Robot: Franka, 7 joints.
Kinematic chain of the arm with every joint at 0, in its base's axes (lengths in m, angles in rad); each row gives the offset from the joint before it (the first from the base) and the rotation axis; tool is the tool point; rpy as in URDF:
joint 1: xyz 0 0 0.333 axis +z
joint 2: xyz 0 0 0 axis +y
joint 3: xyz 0 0 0.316 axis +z
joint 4: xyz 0.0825 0 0 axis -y
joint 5: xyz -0.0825 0 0.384 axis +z
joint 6: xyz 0 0 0 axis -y
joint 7: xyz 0.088 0 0 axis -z
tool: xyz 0 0 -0.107 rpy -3.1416 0 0
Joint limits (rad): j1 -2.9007..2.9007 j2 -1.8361..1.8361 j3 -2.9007..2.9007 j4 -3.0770..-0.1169 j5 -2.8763..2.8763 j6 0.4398..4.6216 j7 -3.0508..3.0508
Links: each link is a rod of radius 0.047 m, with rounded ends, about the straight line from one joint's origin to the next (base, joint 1, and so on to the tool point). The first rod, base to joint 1, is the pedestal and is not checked.
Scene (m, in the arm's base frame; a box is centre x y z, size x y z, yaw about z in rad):
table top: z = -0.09
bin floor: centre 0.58 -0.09 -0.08 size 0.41 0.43 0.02 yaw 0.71
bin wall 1: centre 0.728 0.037 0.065 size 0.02 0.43 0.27 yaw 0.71
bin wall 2: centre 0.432 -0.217 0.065 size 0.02 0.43 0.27 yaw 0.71
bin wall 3: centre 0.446 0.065 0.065 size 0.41 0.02 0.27 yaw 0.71
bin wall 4: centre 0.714 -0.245 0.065 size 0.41 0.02 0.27 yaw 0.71
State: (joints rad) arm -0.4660 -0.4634 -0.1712 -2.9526 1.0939 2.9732 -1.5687
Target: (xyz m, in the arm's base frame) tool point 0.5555 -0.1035 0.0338
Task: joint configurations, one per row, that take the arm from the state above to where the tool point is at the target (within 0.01 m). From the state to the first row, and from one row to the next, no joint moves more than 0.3 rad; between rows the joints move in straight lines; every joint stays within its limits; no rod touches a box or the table.
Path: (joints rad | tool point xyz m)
1: -0.3745 -0.2547 -0.0797 -2.7131 1.0601 2.9592 -1.5687 | 0.3420 -0.2311 0.3391
2: -0.2830 -0.0459 0.0118 -2.4736 1.0264 2.9451 -1.5687 | 0.4545 -0.1844 0.3461
3: -0.1915 0.1628 0.1034 -2.2341 0.9926 2.9311 -1.5687 | 0.5555 -0.1035 0.3377
4: -0.1950 0.3894 0.0996 -2.1468 0.9759 2.9101 -1.5687 | 0.5738 -0.1066 0.2416
5: -0.1985 0.6159 0.0959 -2.0596 0.9592 2.8892 -1.5687 | 0.5744 -0.1068 0.1391
6: -0.2020 0.8425 0.0922 -1.9724 0.9425 2.8682 -1.5687 | 0.5555 -0.1035 0.0338

